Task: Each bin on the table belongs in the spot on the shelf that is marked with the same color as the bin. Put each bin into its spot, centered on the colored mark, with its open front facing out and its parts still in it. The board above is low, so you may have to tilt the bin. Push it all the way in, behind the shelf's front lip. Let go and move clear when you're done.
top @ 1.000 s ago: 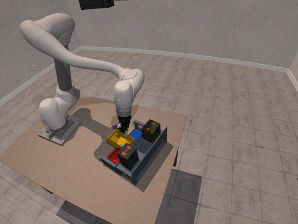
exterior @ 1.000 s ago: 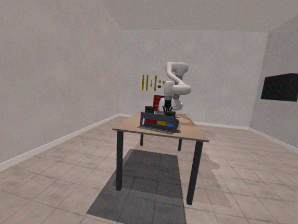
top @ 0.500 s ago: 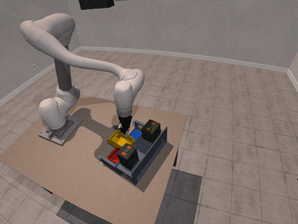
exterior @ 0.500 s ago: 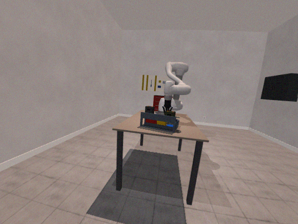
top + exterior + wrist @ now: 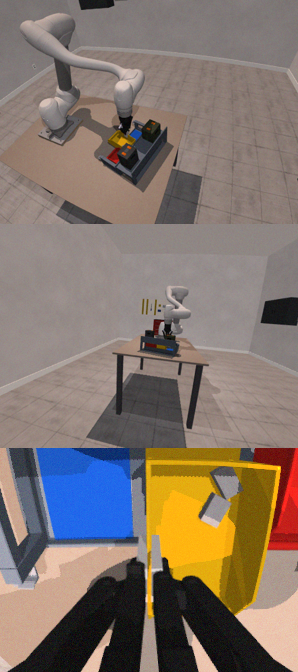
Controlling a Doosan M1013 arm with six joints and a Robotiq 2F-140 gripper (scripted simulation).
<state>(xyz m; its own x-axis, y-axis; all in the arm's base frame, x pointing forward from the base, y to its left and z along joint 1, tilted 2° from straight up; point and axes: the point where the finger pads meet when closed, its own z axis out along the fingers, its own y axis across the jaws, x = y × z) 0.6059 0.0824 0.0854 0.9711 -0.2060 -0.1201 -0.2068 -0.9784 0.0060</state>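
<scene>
The yellow bin is 50 mm to the right of my hand, 40 mm below it and 20 mm behind it. The rest, counted from my hand: red bin 170 mm to the right, 50 mm below, 30 mm ahead; then grey shelf 160 mm ahead, 80 mm to the right, 10 mm above.
</scene>
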